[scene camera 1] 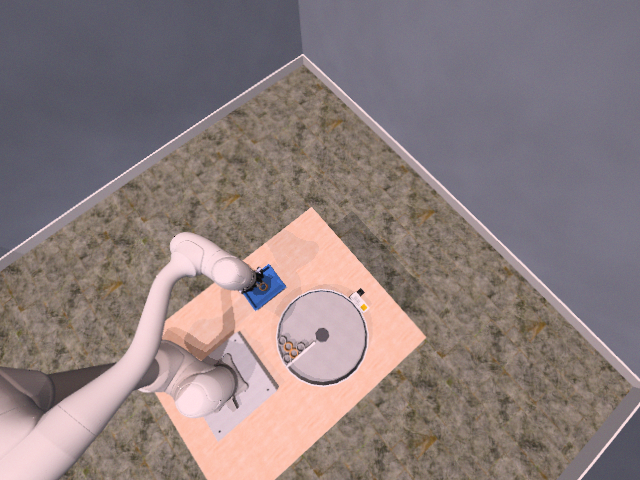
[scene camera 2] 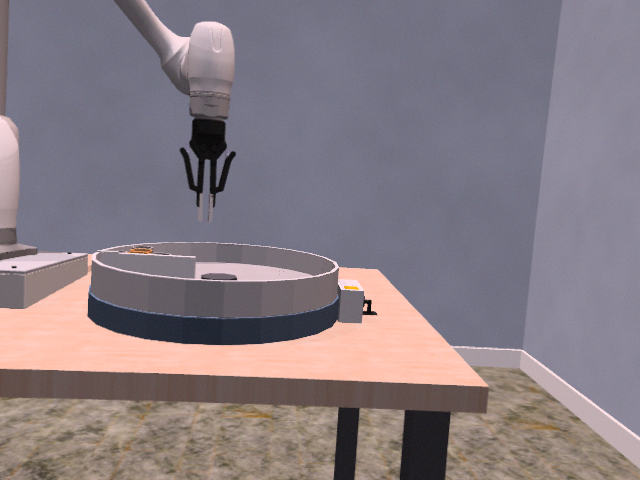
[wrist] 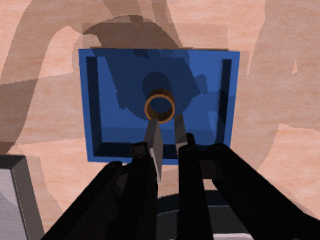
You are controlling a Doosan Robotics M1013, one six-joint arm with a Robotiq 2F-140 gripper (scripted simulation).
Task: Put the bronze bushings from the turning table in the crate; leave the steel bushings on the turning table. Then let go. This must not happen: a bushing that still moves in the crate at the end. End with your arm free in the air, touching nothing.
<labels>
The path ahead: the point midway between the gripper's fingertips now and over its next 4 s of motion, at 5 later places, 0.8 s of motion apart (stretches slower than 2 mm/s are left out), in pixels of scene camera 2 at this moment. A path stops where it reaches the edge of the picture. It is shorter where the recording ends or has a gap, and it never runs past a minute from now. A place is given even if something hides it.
My gripper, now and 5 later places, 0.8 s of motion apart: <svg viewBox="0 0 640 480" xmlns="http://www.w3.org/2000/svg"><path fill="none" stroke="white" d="M205 221L171 227L142 232L141 247L141 258L141 254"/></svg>
</labels>
